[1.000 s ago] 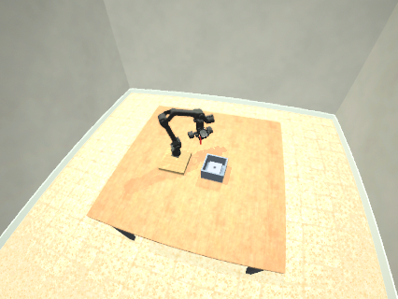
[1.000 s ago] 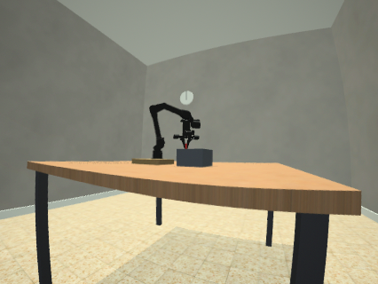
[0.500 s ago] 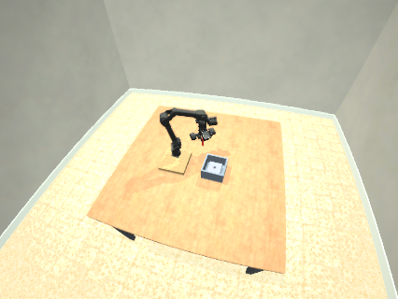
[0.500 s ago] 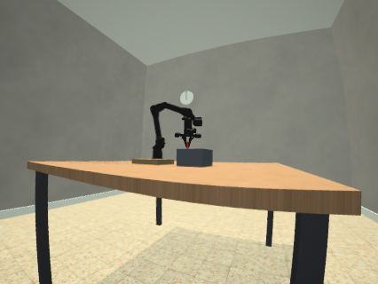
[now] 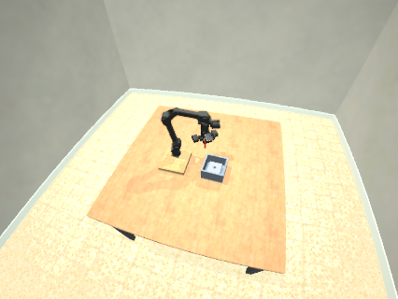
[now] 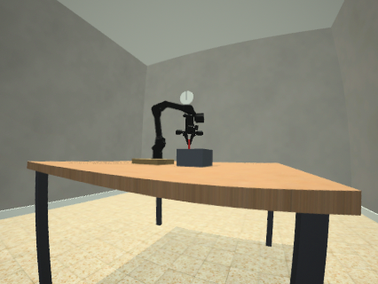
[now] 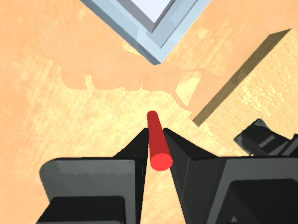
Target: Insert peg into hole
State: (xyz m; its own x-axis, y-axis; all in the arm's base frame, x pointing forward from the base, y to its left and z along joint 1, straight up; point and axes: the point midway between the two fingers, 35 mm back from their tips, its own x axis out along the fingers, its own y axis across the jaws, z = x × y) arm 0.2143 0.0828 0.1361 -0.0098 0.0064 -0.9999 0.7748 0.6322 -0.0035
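My gripper is now 13 cm to the left of the pale plate, 13 cm above it and 12 cm short of it. From my hand the other things lie so: box: 14 cm below, 13 cm to the right, 12 cm ahead; then red peg: 4 cm below.
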